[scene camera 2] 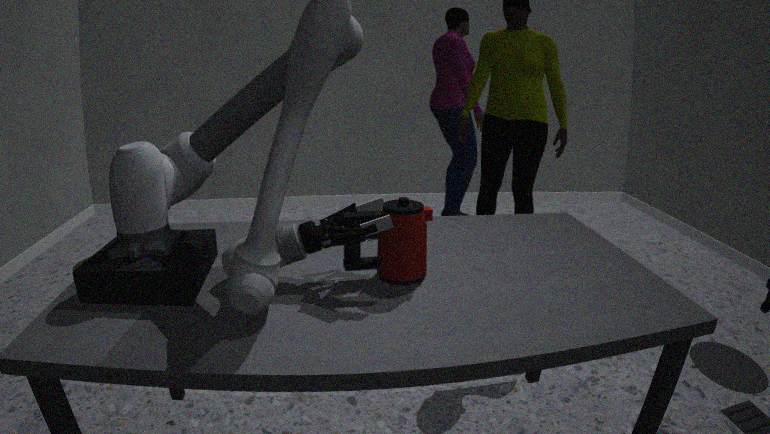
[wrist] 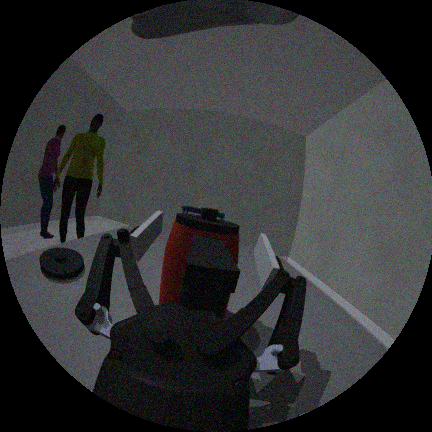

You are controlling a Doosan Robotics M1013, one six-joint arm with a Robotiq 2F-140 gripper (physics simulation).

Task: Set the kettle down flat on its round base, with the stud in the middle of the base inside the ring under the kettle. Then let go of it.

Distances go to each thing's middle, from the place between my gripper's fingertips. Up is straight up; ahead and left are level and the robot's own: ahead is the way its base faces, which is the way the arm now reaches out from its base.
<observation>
Right now the round black base (wrist: pixel 58 262) is 35 cm to the left of my hand, 16 cm below it and 3 cm ahead of it.
</observation>
